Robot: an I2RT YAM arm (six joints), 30 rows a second.
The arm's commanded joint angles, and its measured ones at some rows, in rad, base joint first. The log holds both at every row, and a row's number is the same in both.
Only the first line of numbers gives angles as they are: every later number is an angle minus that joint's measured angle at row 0.
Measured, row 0:
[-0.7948, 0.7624, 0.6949, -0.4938, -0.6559, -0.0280]
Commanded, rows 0 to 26:
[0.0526, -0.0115, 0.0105, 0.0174, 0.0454, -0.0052]
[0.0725, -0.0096, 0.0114, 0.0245, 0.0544, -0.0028]
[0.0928, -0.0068, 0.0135, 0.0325, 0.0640, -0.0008]
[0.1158, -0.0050, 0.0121, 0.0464, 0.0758, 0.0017]
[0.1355, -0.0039, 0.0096, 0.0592, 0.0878, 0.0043]
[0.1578, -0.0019, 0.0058, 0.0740, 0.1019, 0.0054]
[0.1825, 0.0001, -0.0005, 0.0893, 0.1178, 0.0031]
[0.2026, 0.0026, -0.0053, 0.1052, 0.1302, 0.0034]
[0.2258, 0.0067, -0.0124, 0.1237, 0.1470, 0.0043]
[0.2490, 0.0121, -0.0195, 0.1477, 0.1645, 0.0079]
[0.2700, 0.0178, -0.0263, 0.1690, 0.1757, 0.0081]
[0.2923, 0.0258, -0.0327, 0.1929, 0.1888, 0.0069]
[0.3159, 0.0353, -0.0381, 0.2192, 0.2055, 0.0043]
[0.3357, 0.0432, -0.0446, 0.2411, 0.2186, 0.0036]
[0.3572, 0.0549, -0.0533, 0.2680, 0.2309, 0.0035]
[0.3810, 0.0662, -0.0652, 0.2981, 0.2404, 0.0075]
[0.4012, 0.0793, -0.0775, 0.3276, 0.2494, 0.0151]
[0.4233, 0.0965, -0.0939, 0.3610, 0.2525, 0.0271]
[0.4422, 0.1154, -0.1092, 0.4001, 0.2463, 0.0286]
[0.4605, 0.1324, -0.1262, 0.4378, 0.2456, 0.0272]
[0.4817, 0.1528, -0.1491, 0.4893, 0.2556, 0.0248]
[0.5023, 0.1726, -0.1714, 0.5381, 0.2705, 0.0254]
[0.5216, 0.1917, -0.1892, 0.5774, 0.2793, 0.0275]
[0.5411, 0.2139, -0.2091, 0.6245, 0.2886, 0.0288]
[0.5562, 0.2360, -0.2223, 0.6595, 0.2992, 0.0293]
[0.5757, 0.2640, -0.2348, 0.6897, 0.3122, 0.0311]
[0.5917, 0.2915, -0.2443, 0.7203, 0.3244, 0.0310]
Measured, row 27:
[0.5566, 0.2487, -0.2190, 0.5424, 0.2620, 0.0179]
